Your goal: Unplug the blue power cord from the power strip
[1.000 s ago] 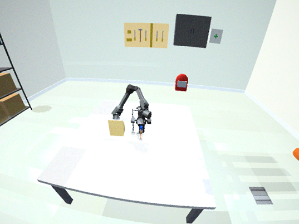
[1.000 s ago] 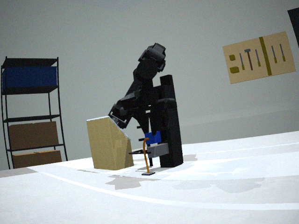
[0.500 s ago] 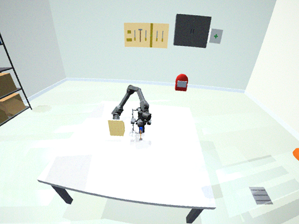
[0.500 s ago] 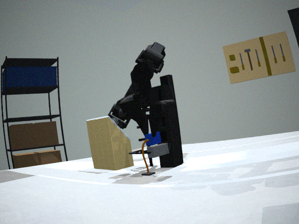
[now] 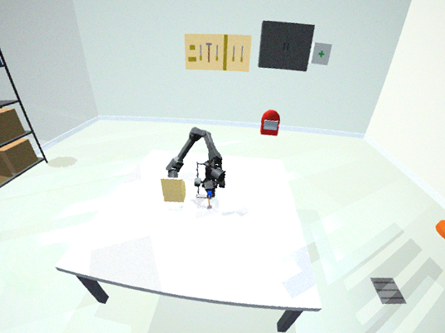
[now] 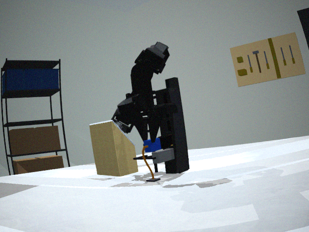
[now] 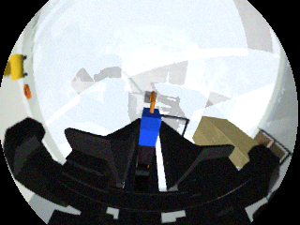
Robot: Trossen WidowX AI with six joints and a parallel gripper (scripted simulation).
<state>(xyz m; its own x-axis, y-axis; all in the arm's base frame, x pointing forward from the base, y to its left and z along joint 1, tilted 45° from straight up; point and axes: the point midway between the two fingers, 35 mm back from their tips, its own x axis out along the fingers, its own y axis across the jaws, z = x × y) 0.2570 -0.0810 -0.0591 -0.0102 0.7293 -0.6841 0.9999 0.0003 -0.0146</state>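
Now: the blue plug 30 mm to the left of my gripper tip.
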